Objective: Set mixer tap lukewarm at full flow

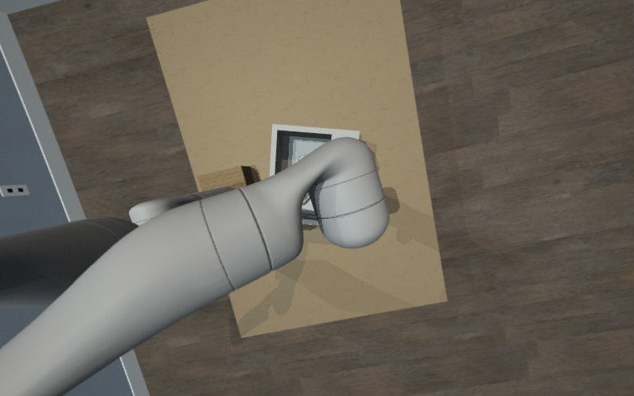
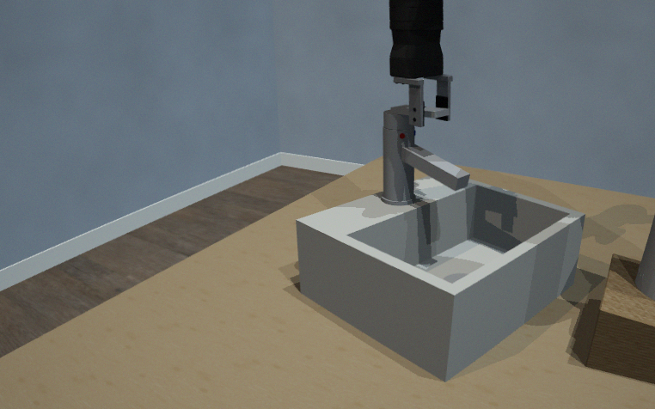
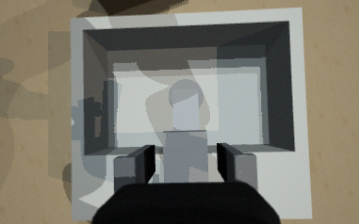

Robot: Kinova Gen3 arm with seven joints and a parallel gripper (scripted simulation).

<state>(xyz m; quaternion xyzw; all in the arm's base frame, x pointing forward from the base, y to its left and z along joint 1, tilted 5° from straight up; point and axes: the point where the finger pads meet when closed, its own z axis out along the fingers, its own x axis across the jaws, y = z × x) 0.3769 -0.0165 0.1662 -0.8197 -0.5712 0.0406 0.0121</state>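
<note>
My hand is 2 cm short of the flat lever and 1 cm to the left of it. Round my hand: grey square sink (24 cm below, 5 cm behind, 2 cm to the left); then grey mixer tap (5 cm below, 4 cm ahead, 1 cm to the right).
</note>
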